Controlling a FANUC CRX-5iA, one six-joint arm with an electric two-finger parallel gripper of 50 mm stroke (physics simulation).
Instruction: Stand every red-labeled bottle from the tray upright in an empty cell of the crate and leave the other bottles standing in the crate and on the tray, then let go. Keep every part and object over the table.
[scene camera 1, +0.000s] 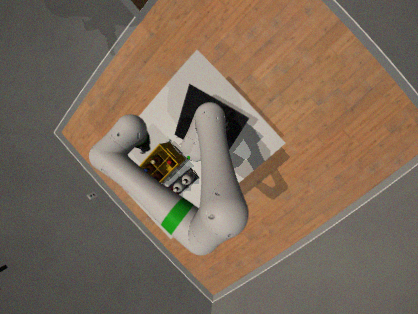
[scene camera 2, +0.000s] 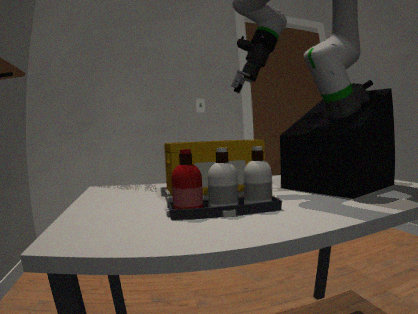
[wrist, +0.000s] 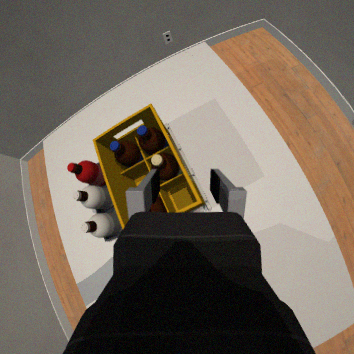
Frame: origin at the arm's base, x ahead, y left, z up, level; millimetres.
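Seen in the pictures: gripper, between the fingertips: (scene camera 2: 235, 89) (wrist: 184, 179); arm's base, origin of its link: (scene camera 2: 344, 109).
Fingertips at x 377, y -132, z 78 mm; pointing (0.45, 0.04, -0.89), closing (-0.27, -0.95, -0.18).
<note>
Pixels of each thing's top centre, then the offset from my fingertips to it. "pt": a spot on its surface instead. Level surfaces: height alone.
- red bottle, centre of its top: (scene camera 2: 185, 149) (wrist: 69, 166) 176 mm ahead, 333 mm left, 193 mm down
- dark tray, a spot on its surface: (scene camera 2: 200, 213) pt 147 mm ahead, 380 mm left, 341 mm down
- yellow crate, centre of its top: (wrist: 137, 165) (scene camera 2: 211, 141) (scene camera 1: 156, 167) 98 mm ahead, 116 mm left, 179 mm down
- cream-capped bottle, centre of its top: (wrist: 155, 159) (scene camera 1: 152, 162) 103 mm ahead, 73 mm left, 190 mm down
- brown bottle, centre of its top: (wrist: 139, 209) 3 mm ahead, 141 mm left, 190 mm down
- red cap, a spot on its surface: (scene camera 1: 169, 162) pt 1 mm ahead, 142 mm left, 192 mm down
- white table, height of its surface: 354 mm down
A red bottle (scene camera 2: 187, 185) (wrist: 89, 171) and two white bottles (scene camera 2: 222, 182) (scene camera 2: 258, 181) (wrist: 93, 197) (wrist: 103, 225) stand upright in a row on the dark tray (scene camera 2: 200, 213). The yellow crate (scene camera 1: 173, 148) (scene camera 2: 215, 145) (wrist: 123, 122) stands beside the tray. In the wrist view it holds two blue-capped bottles (wrist: 126, 153) (wrist: 151, 140) at one end and a cream-capped bottle (wrist: 167, 166) in a middle cell. Another brown bottle (wrist: 157, 204) is mostly hidden by the gripper; a red cap (scene camera 1: 169, 162) shows in scene camera 1. My gripper (scene camera 2: 238, 82) (wrist: 184, 179) is open and empty, high above the crate.
A black block (scene camera 1: 186, 107) (scene camera 2: 340, 150) stands on the white table (scene camera 1: 195, 65) (scene camera 2: 115, 235) (wrist: 240, 200), on the far side of the crate from the red bottle's end. The arm (scene camera 1: 220, 165) hides part of the table and tray in scene camera 1.
</note>
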